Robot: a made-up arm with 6 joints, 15 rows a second.
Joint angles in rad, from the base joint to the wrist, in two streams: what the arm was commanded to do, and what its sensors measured. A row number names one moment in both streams.
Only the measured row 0 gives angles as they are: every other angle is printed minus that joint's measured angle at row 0.
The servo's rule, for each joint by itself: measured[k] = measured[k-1] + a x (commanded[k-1-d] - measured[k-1]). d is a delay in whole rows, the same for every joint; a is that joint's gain. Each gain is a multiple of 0.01, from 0.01 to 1. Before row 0 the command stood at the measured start. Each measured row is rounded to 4 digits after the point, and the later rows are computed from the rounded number. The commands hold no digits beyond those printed.
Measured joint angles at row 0:
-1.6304, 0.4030, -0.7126, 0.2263, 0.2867, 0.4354
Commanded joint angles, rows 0 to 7:
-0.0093, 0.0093, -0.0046, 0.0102, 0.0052, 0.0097
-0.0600, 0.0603, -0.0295, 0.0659, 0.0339, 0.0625
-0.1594, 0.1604, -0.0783, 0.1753, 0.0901, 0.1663
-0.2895, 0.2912, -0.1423, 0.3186, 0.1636, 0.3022
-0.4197, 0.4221, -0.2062, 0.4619, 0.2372, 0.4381
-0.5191, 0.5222, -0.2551, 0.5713, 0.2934, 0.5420
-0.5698, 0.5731, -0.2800, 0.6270, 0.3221, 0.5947
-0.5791, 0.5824, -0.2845, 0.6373, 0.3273, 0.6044
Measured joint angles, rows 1 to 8:
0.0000, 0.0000, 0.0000, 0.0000, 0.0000, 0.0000
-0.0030, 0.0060, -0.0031, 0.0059, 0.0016, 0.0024
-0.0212, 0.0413, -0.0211, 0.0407, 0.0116, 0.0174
-0.0654, 0.1187, -0.0600, 0.1188, 0.0359, 0.0546
-0.1371, 0.2308, -0.1160, 0.2347, 0.0755, 0.1165
-0.2275, 0.3551, -0.1773, 0.3665, 0.1256, 0.1969
-0.3208, 0.4637, -0.2302, 0.4853, 0.1776, 0.2832
-0.4005, 0.5348, -0.2641, 0.5675, 0.2224, 0.3611
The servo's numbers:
d 1
a 0.32 0.65 0.68 0.58 0.31 0.25

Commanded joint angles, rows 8 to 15:
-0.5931, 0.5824, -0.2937, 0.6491, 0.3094, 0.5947
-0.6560, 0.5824, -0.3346, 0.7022, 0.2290, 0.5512
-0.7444, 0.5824, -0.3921, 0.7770, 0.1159, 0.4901
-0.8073, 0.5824, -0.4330, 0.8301, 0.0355, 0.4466
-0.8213, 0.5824, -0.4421, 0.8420, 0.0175, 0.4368
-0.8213, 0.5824, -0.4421, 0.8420, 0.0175, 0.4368
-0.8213, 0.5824, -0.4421, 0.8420, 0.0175, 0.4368
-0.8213, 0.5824, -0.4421, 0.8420, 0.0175, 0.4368
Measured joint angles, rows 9 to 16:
-0.4577, 0.5657, -0.2780, 0.6080, 0.2549, 0.4219
-0.5010, 0.5766, -0.2887, 0.6318, 0.2718, 0.4651
-0.5506, 0.5804, -0.3199, 0.6726, 0.2585, 0.4866
-0.6126, 0.5817, -0.3690, 0.7332, 0.2143, 0.4875
-0.6749, 0.5822, -0.4125, 0.7894, 0.1589, 0.4773
-0.7217, 0.5823, -0.4326, 0.8199, 0.1151, 0.4672
-0.7536, 0.5824, -0.4391, 0.8327, 0.0848, 0.4596
-0.7753, 0.5824, -0.4411, 0.8381, 0.0639, 0.4539

